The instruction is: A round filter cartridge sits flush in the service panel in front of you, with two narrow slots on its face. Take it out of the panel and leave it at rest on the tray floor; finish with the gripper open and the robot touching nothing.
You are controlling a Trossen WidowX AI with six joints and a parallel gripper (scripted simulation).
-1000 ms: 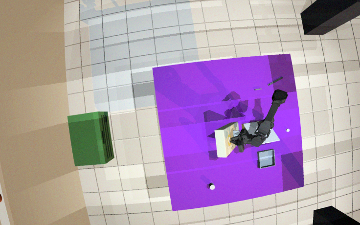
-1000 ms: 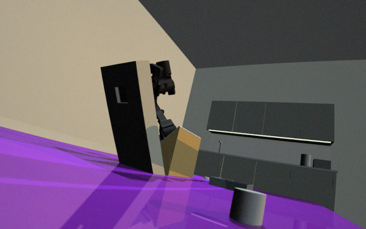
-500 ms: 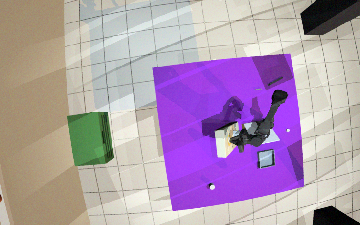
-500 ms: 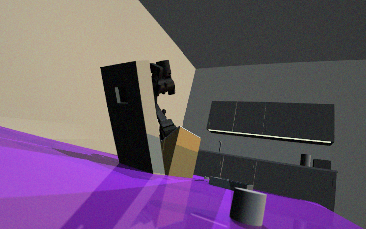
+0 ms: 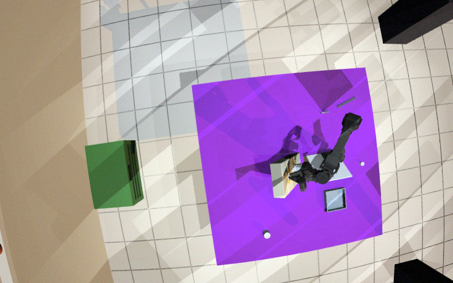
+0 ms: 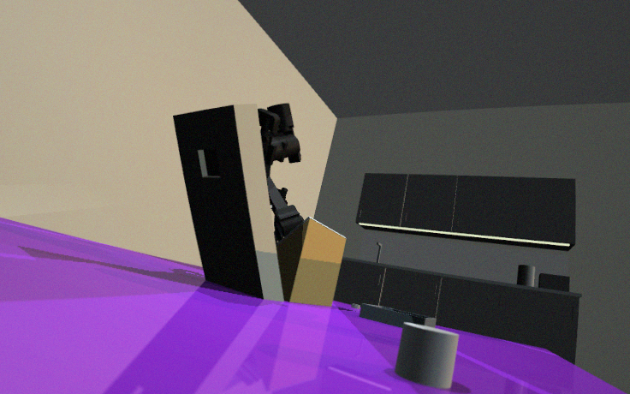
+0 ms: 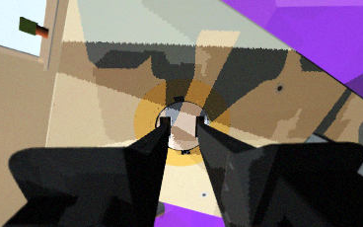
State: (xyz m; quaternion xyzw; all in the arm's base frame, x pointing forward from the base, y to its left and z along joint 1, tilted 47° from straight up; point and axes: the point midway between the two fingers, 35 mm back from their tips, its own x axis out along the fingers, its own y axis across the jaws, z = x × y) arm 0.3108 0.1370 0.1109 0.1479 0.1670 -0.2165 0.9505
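The round white filter cartridge is 10 mm below my gripper tip and 10 mm ahead of it. Round my gripper tip: beige service panel (80 mm below, 30 mm behind); then blue-grey square tray (410 mm behind, 260 mm to the left, 250 mm below).
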